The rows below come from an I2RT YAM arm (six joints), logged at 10 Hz.
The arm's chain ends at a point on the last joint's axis. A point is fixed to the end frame.
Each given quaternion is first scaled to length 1.
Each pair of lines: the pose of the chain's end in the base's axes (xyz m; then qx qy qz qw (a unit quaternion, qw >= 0)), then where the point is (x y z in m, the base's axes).
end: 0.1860 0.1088 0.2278 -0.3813 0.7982 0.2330 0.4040
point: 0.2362 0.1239 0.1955
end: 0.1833 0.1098 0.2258 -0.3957 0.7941 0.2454 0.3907
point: 0.2322 0.1270 0.1925
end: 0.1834 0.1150 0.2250 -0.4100 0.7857 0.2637 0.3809
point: 0.2308 0.1350 0.1911
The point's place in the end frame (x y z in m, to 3 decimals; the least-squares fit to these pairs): 0.001 -0.033 0.052
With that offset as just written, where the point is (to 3 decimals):
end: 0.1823 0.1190 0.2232 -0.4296 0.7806 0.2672 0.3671
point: 0.228 0.141 0.188
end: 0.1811 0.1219 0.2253 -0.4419 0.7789 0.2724 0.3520
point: 0.226 0.144 0.189
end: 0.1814 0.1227 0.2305 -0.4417 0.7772 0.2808 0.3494
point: 0.226 0.146 0.194
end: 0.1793 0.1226 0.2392 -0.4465 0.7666 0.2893 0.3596
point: 0.224 0.148 0.205
